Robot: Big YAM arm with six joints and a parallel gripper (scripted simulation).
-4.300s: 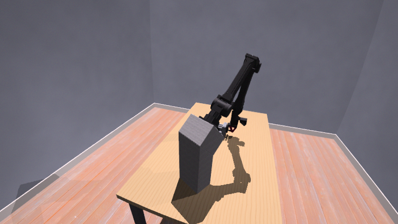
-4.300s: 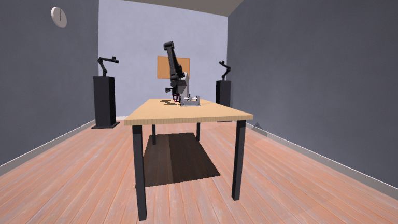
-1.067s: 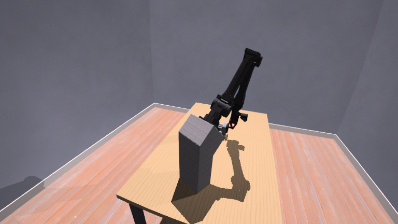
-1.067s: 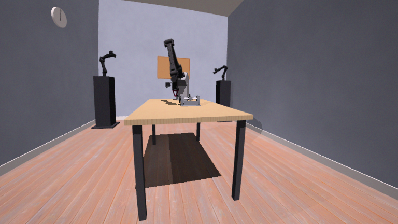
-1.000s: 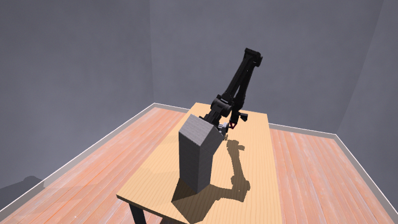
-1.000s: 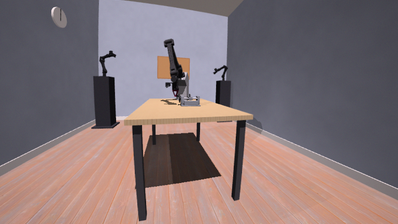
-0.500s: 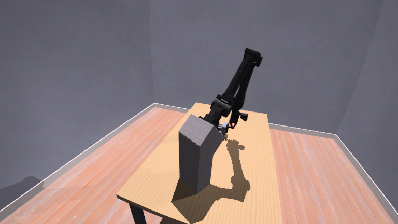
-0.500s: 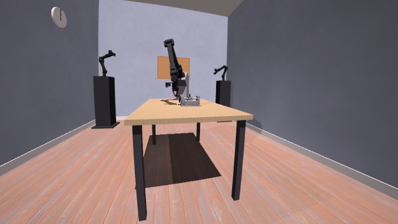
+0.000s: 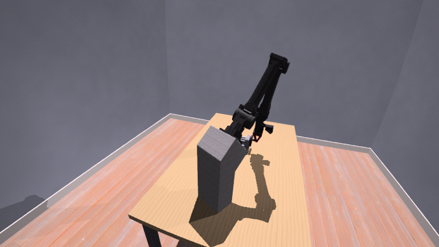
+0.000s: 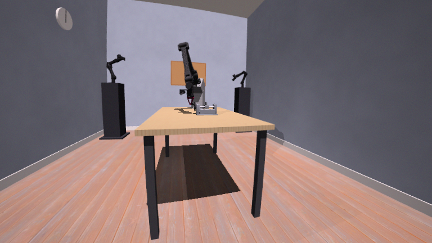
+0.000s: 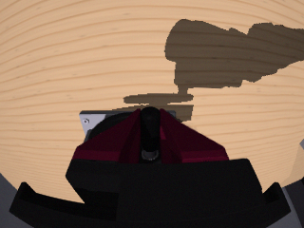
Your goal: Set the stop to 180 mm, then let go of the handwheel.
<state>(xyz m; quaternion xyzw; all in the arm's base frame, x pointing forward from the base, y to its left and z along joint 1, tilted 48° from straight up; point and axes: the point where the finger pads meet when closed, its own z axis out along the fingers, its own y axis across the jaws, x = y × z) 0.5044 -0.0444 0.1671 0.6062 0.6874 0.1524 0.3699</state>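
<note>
Right now my hand is 10 mm to the right of the black handwheel handle.
</note>
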